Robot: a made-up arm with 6 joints.
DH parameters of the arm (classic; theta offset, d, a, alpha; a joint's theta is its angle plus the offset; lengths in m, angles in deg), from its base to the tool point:
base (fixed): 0 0 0 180
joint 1: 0 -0.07 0.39 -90
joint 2: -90 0.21 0.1 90
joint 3: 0 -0.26 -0.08 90
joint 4: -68.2 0 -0.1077 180
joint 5: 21.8 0.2 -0.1 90
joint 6: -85.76 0 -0.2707 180
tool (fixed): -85.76 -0.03 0 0
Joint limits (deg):
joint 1: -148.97..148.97
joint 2: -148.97..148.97
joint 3: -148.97..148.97
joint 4: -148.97..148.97
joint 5: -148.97..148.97
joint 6: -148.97..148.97
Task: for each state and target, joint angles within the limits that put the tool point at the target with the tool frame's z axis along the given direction. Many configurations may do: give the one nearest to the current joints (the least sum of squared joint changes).
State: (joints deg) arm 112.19 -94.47 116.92 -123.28 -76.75 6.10
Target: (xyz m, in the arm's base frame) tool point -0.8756 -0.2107 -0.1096 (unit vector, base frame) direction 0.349 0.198 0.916
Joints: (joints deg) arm 148.97 -66.32 86.49 -147.66 -58.25 -20.30
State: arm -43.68 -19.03 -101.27 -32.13 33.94 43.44
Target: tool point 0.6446 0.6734 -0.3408 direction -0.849 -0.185 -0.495
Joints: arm -60.50 6.15 -56.42 -62.91 78.13 60.97
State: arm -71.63 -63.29 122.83 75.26 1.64 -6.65
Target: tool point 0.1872 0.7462 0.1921 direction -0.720 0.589 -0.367
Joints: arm -79.79 -31.21 95.59 47.98 12.76 -42.14
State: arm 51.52 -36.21 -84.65 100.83 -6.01 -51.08
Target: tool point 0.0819 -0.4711 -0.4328 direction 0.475 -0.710 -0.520
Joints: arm 49.94 -31.42 -90.66 89.08 4.44 -68.74
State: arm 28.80 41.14 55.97 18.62 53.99 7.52
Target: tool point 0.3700 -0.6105 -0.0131 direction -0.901 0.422 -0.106
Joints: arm 6.37 32.76 37.21 -6.78 51.35 67.10
